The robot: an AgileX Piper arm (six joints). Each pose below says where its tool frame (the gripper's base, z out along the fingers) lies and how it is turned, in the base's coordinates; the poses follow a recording.
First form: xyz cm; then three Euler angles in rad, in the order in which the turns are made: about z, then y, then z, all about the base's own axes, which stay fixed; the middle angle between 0 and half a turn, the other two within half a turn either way.
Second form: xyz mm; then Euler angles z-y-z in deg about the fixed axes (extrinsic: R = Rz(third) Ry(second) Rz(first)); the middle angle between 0 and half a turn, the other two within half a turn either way. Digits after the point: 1 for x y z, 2 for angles.
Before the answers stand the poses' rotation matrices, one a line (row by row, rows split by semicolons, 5 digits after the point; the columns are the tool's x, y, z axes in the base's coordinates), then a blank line. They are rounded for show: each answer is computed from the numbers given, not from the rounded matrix.
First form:
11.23, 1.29, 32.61, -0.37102, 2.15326, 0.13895
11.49, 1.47, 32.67, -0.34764, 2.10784, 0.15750
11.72, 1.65, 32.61, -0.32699, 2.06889, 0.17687
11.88, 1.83, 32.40, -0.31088, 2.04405, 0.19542
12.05, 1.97, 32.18, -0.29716, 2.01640, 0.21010
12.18, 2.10, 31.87, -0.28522, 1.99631, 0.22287
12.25, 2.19, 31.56, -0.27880, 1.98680, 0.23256
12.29, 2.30, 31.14, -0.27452, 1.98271, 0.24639
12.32, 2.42, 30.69, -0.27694, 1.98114, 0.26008
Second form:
-0.45750 -0.32660 0.82706; -0.43008 0.89535 0.11567; -0.77829 -0.30278 -0.55008
-0.42160 -0.31960 0.84859; -0.41191 0.90120 0.13477; -0.80783 -0.29272 -0.51160
-0.38887 -0.31768 0.86479; -0.39579 0.90524 0.15457; -0.83195 -0.28217 -0.47775
-0.36628 -0.32164 0.87315; -0.38434 0.90687 0.17284; -0.84742 -0.27228 -0.45578
-0.34198 -0.32284 0.88251; -0.37232 0.90883 0.18819; -0.86280 -0.26421 -0.43100
-0.32412 -0.32537 0.88830; -0.36196 0.91019 0.20132; -0.87403 -0.25628 -0.41279
-0.31462 -0.32979 0.89009; -0.35733 0.90987 0.21081; -0.87939 -0.25173 -0.40411
-0.30761 -0.34003 0.88868; -0.35689 0.90701 0.22350; -0.88204 -0.24841 -0.40036
-0.30051 -0.35276 0.88615; -0.36290 0.90150 0.23581; -0.88204 -0.25072 -0.39892

112.3, 12.9, 326.1, -21.26, 123.37, 7.96
114.9, 14.7, 326.7, -19.92, 120.77, 9.02
117.2, 16.5, 326.1, -18.74, 118.54, 10.13
118.8, 18.3, 324.0, -17.81, 117.12, 11.20
120.5, 19.7, 321.8, -17.03, 115.53, 12.04
121.8, 21.0, 318.7, -16.34, 114.38, 12.77
122.5, 21.9, 315.6, -15.97, 113.84, 13.32
122.9, 23.0, 311.4, -15.73, 113.60, 14.12
123.2, 24.2, 306.9, -15.87, 113.51, 14.90

